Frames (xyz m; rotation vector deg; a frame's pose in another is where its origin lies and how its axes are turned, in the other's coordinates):
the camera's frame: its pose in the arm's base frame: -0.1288 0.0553 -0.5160 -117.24 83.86 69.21
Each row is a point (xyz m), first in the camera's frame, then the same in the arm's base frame.
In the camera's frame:
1: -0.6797 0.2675 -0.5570
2: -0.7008 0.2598 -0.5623
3: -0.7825 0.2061 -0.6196
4: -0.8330 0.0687 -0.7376
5: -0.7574 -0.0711 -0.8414
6: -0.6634 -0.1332 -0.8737
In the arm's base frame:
1: -0.1959 -0.0331 0.3959
2: -0.1889 -0.0210 0.4142
3: -0.1244 0.0099 0.5021
4: 0.0446 0.0141 0.5844
5: 0.2226 -0.0461 0.5577
6: 0.3020 -0.0994 0.4898

